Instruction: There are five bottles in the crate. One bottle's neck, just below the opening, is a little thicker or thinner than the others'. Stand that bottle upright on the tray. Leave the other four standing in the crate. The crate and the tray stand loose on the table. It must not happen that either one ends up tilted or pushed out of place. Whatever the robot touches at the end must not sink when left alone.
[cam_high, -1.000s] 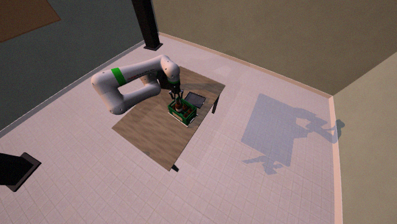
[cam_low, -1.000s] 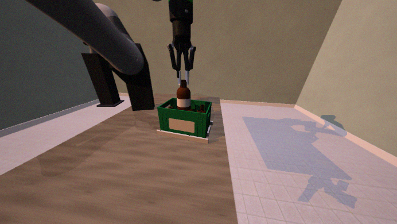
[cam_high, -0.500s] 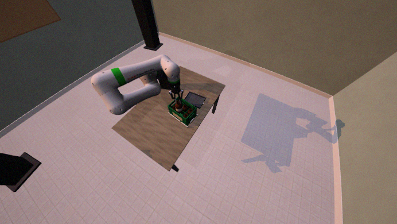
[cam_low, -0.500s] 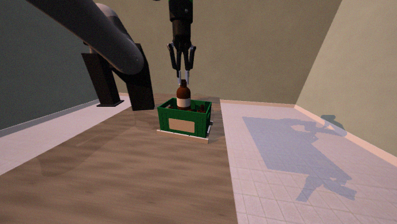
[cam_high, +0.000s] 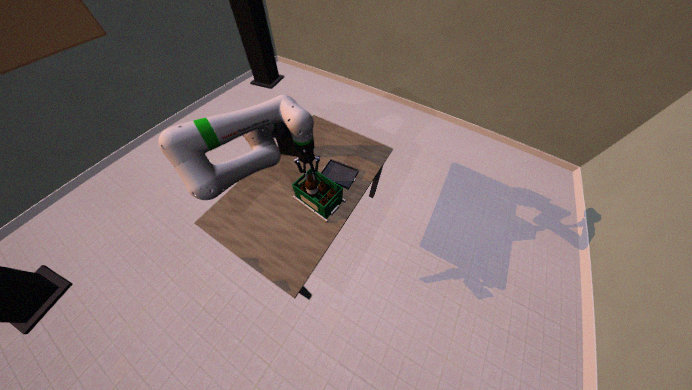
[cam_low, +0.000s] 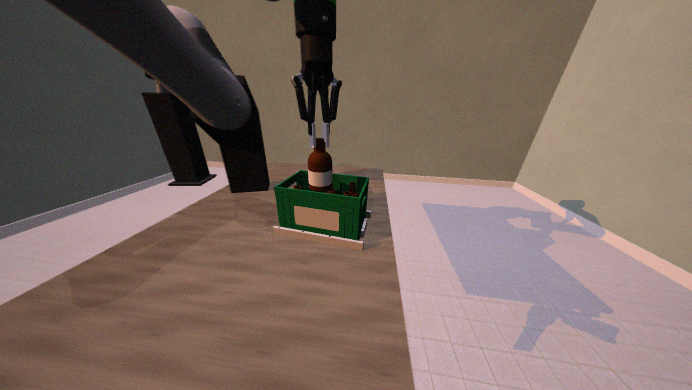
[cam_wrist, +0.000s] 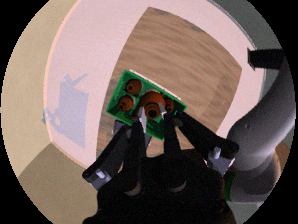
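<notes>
My gripper is now 90 mm above the brown bottle. Also, from my hand: dark tray 60 mm ahead, 310 mm to the left, 320 mm below; green crate 10 mm ahead, 40 mm to the left, 250 mm below.
</notes>
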